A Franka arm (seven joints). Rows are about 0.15 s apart.
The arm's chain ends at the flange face. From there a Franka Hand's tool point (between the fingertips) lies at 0.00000 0.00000 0.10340 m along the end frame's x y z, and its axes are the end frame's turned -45 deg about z.
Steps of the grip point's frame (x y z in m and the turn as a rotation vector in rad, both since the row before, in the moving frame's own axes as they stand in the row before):
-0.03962 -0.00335 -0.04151 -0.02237 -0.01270 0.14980
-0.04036 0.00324 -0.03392 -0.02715 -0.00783 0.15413
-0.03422 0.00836 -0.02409 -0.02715 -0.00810 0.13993
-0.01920 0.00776 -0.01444 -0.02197 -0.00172 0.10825
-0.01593 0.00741 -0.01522 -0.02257 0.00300 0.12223
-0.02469 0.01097 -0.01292 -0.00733 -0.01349 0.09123
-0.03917 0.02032 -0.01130 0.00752 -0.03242 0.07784
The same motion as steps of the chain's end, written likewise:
-0.03090 0.02304 -0.04148 -0.02480 0.00684 0.14980
-0.02746 0.02817 -0.03388 -0.02473 0.01366 0.15413
-0.01949 0.02744 -0.02405 -0.02493 0.01347 0.13993
-0.00947 0.01725 -0.01441 -0.01675 0.01432 0.10825
-0.00780 0.01496 -0.01519 -0.01384 0.01808 0.12223
-0.00918 0.02372 -0.01291 -0.01472 -0.00436 0.09123
-0.01034 0.04036 -0.01124 -0.01761 -0.02824 0.07784

